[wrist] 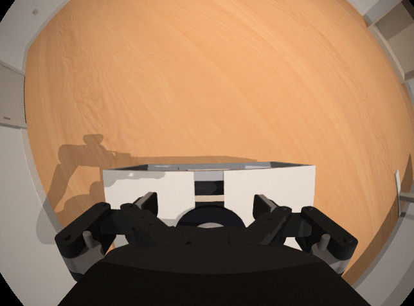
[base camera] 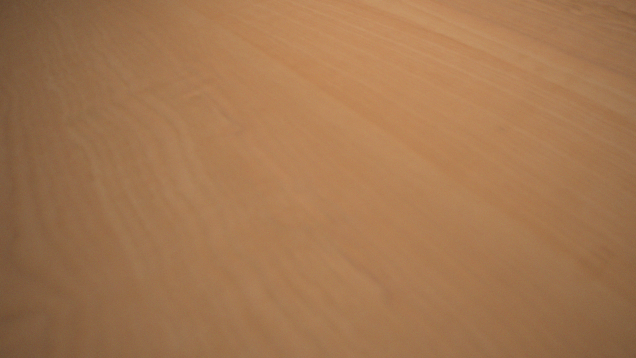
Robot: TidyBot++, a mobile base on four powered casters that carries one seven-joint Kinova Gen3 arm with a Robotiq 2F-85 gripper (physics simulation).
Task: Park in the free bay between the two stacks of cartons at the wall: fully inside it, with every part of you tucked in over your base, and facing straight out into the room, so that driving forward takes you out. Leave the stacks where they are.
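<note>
My gripper (wrist: 205,204) is open and empty, low in the wrist view, with its two fingers wide apart over the white top of my own base (wrist: 270,187). The arm is over the base at the fingers; how the rest of the arm lies is hidden. No stack of cartons can be made out for certain in either view, and the bay between them does not show. The base camera view shows wooden floor (base camera: 320,165) in front of the base.
In the wrist view, a pale beige panel (wrist: 11,96) stands at the left edge, too cropped to name. An open shelf-like unit (wrist: 386,46) is at the upper right. A thin white upright piece (wrist: 398,192) is at the right edge. The arm's shadow (wrist: 75,152) falls left of the base.
</note>
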